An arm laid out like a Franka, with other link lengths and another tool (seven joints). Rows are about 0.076 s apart.
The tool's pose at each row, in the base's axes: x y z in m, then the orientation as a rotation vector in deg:
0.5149, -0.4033, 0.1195, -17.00, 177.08, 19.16
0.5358, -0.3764, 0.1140, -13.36, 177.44, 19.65
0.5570, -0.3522, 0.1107, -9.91, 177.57, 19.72
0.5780, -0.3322, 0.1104, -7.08, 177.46, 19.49
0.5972, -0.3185, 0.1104, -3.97, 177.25, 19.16
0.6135, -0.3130, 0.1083, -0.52, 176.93, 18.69
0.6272, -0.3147, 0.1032, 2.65, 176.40, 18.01
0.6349, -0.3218, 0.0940, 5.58, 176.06, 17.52
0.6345, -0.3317, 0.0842, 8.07, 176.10, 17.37
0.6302, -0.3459, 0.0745, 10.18, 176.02, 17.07
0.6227, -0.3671, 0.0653, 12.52, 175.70, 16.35
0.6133, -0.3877, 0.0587, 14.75, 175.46, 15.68
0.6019, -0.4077, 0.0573, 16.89, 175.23, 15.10
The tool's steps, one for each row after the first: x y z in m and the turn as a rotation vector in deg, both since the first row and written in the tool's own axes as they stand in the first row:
-0.0253, 0.0207, 0.0111, -0.27, -0.18, 2.34
-0.0505, 0.0392, 0.0194, -0.28, -0.50, 4.53
-0.0748, 0.0543, 0.0240, -0.10, -0.95, 6.30
-0.0962, 0.0638, 0.0269, 0.15, -1.48, 8.24
-0.1132, 0.0655, 0.0301, 0.48, -2.10, 10.40
-0.1261, 0.0602, 0.0347, 0.96, -2.86, 12.37
-0.1320, 0.0500, 0.0421, 1.30, -3.35, 14.22
-0.1294, 0.0385, 0.0496, 1.40, -3.40, 15.84
-0.1221, 0.0237, 0.0560, 1.60, -3.53, 17.20
-0.1105, 0.0028, 0.0605, 2.09, -3.89, 18.69
-0.0971, -0.0165, 0.0626, 2.53, -4.13, 20.12
-0.0822, -0.0338, 0.0597, 2.91, -4.34, 21.50

